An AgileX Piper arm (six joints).
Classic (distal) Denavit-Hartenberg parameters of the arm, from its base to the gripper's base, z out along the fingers. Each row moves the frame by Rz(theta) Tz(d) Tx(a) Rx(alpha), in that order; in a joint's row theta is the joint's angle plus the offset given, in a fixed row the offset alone. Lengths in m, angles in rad.
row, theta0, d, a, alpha
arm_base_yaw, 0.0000, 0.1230, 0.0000, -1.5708
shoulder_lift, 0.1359, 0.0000, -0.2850, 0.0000
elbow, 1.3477, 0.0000, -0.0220, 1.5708
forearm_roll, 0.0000, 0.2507, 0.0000, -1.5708
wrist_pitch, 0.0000, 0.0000, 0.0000, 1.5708
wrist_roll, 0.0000, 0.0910, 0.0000, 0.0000
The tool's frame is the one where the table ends.
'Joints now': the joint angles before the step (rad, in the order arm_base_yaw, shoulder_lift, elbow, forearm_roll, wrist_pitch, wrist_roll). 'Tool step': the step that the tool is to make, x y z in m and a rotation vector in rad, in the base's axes. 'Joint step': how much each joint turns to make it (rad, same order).
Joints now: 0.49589 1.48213 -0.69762 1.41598 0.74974 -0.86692
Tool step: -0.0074 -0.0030 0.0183 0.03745 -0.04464 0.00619
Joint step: 0.00014 -0.06965 0.00003 -0.00562 0.01378 0.01529
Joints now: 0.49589 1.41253 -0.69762 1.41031 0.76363 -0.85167
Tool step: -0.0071 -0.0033 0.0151 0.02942 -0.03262 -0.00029
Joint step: 0.00010 -0.06047 -0.00008 -0.00854 0.00836 0.02408
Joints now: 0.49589 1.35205 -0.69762 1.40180 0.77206 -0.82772
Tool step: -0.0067 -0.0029 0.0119 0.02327 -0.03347 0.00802
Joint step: 0.00022 -0.04919 0.00009 -0.00717 0.01036 0.00985
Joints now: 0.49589 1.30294 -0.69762 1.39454 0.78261 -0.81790
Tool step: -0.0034 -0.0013 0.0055 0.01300 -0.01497 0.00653
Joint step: -0.00018 -0.02229 -0.00013 -0.00110 0.00837 0.00228
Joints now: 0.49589 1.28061 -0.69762 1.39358 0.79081 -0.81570
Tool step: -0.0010 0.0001 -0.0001 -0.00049 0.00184 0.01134
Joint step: -0.00014 -0.00006 0.00020 -0.00492 0.01045 -0.00022
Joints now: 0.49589 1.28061 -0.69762 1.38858 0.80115 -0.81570
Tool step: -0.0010 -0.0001 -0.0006 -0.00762 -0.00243 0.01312
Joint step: 0.00031 -0.00005 0.00012 -0.01298 0.00766 -0.00003
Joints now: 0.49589 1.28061 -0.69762 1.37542 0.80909 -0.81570
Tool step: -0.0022 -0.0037 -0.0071 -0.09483 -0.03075 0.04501
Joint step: 0.00023 -0.00008 0.00013 -0.12597 -0.00240 0.02668
